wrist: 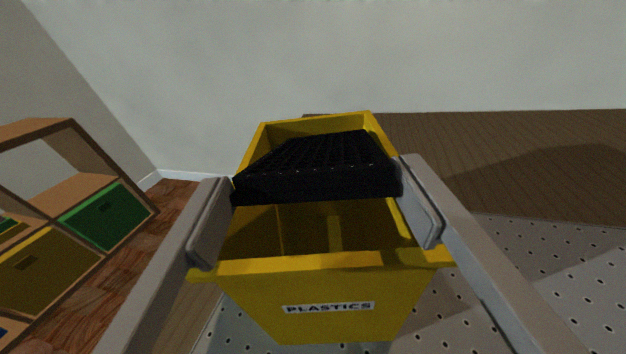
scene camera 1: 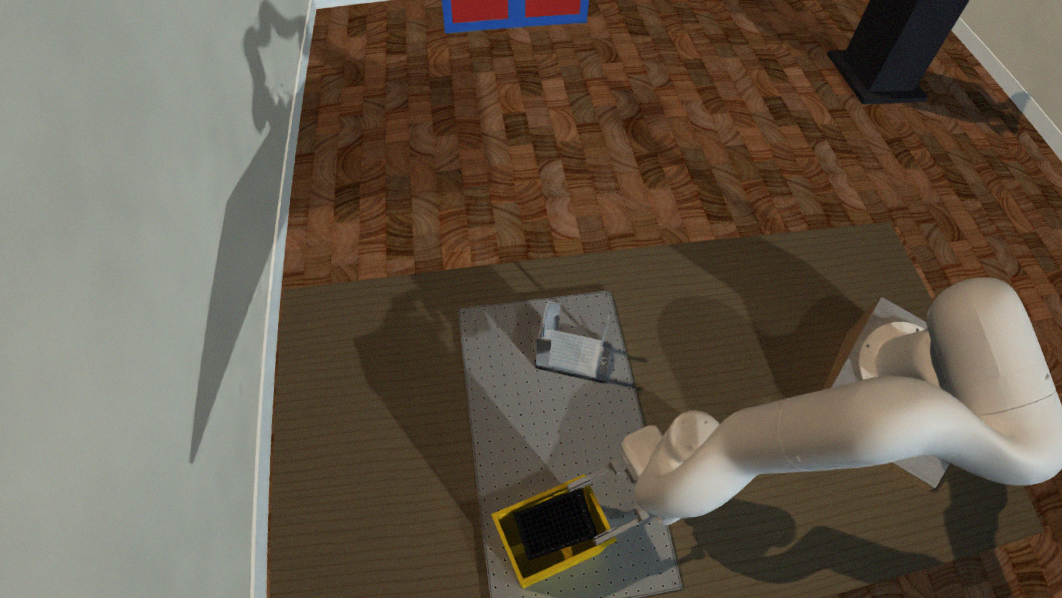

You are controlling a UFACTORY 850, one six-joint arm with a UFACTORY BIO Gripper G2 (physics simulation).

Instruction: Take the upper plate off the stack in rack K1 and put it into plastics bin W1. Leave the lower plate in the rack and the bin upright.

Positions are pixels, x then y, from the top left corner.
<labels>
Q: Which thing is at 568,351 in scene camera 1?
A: A pale plate.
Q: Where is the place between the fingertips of my gripper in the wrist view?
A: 309,177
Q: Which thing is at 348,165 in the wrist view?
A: A black plate.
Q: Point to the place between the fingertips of my gripper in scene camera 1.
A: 581,515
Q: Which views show the black plate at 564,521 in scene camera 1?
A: The wrist view and scene camera 1: all of them.
</labels>
